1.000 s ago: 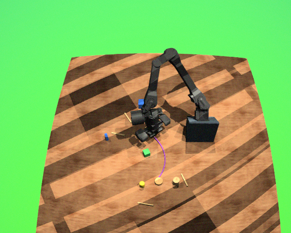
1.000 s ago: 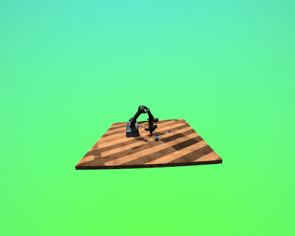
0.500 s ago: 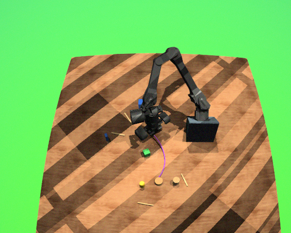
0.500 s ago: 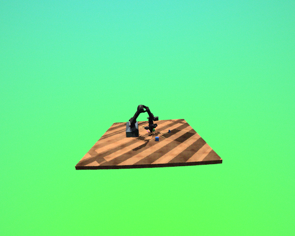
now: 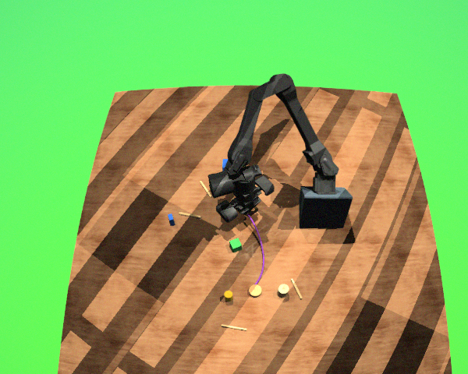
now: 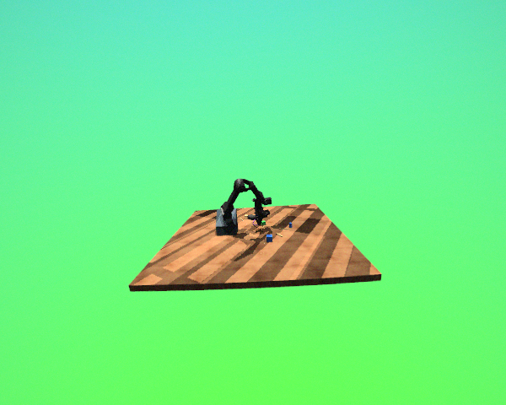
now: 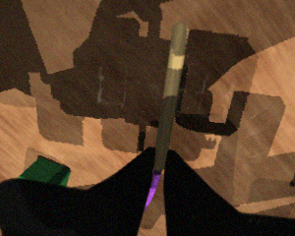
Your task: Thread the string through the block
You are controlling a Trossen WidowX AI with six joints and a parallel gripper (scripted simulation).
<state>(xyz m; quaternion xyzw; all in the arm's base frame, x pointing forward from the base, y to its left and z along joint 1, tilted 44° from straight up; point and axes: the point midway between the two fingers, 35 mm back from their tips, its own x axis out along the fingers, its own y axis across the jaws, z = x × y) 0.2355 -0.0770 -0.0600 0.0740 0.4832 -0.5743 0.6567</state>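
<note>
Now: the green block 10 cm to the left of my gripper tip, 4 cm ahead of it and 2 cm below it. The rest, counted from my gripper tip: thin wooden stick 1 cm to the right, 1 cm ahead; small blue block 25 cm ahead, 2 cm below, 1 cm to the right; blue cube 21 cm to the right, 4 cm ahead, 2 cm below.
</note>
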